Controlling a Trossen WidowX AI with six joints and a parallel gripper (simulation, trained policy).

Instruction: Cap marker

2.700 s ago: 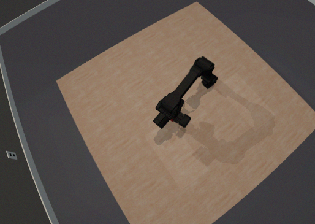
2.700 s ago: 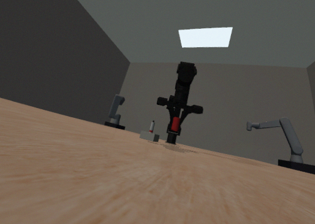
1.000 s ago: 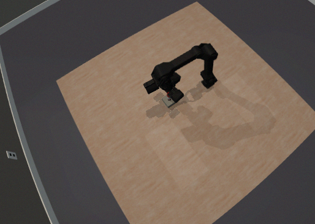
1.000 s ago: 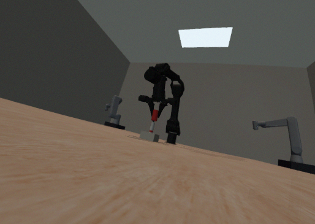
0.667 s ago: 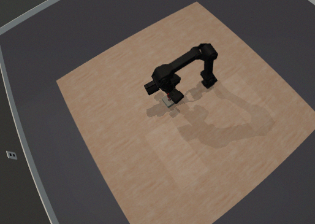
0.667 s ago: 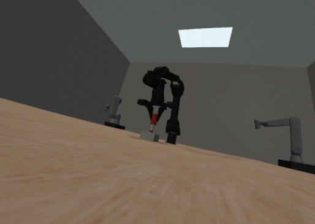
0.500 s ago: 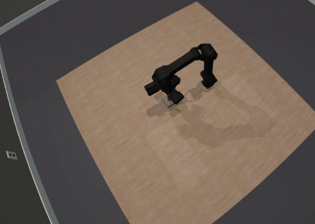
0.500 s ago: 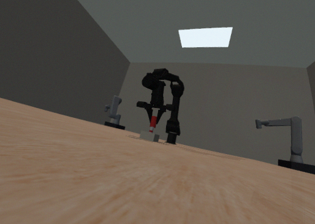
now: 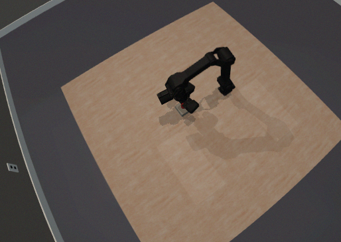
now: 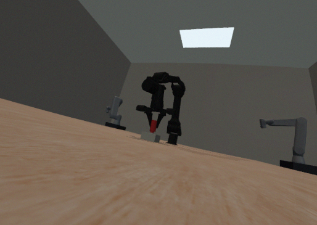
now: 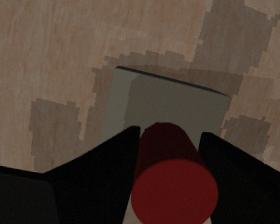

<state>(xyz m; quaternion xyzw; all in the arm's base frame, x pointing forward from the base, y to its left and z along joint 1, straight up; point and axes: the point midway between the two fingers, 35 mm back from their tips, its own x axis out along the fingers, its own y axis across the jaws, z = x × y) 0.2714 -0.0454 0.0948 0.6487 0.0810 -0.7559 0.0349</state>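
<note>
The red cap is 10 mm ahead of my gripper tip and 10 mm above it. Round my gripper tip: grey holder block: 10 mm ahead, 50 mm below.
</note>
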